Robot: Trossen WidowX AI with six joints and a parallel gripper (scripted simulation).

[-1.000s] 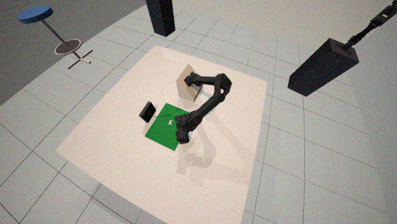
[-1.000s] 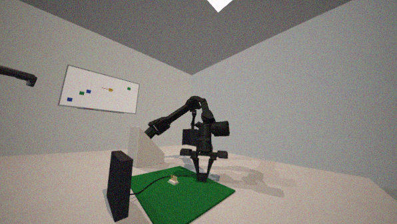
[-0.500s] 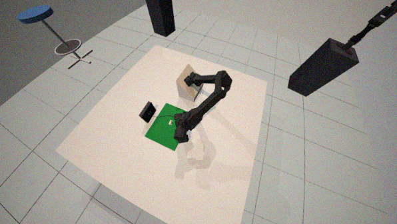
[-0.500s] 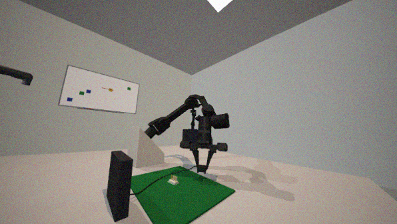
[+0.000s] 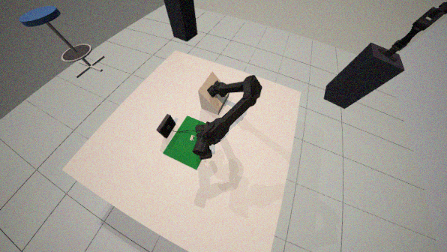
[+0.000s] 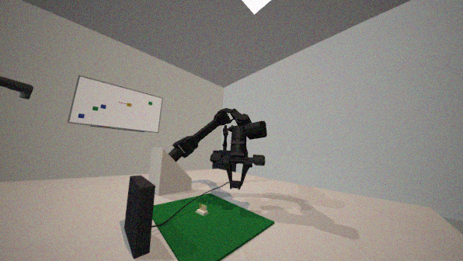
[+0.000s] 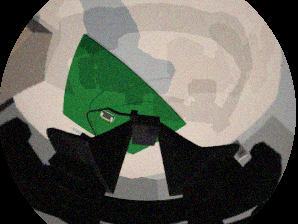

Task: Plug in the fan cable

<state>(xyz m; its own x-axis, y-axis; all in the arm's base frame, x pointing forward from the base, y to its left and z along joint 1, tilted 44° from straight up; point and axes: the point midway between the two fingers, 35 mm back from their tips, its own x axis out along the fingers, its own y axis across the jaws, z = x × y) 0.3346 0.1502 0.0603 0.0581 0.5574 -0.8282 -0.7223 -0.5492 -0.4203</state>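
My gripper tip is now 10 mm past the green board, 100 mm to the left of it and 90 mm above it. Also, from my gripper tip: pale four-pin header (30 mm behind, 100 mm to the right, 80 mm below); black plug (10 mm ahead, 10 mm to the right); black fan (260 mm to the right, 20 mm below).
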